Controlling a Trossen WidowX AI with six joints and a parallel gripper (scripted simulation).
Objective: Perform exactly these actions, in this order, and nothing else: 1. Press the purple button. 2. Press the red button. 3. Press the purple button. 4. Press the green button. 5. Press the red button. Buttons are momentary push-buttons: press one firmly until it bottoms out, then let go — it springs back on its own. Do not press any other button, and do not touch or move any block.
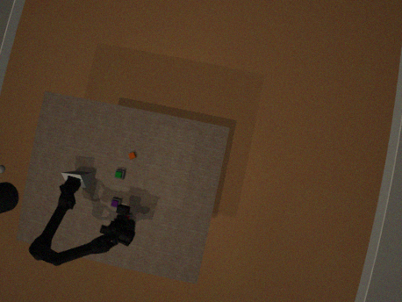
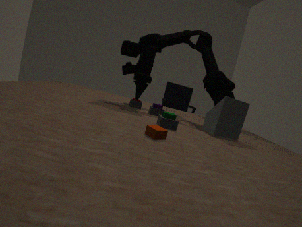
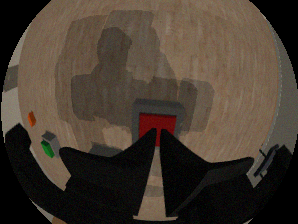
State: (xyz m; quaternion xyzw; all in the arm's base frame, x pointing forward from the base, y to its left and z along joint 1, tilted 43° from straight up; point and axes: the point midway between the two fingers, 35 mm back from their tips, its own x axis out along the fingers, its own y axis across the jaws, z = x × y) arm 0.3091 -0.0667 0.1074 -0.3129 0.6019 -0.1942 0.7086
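Right now the red button is 10 mm below my gripper tip. Also, from my gripper tip: orange block (340 mm to the left, 80 mm behind, 20 mm below); then green button (220 mm to the left, 110 mm behind); then purple button (80 mm behind, 60 mm to the left).
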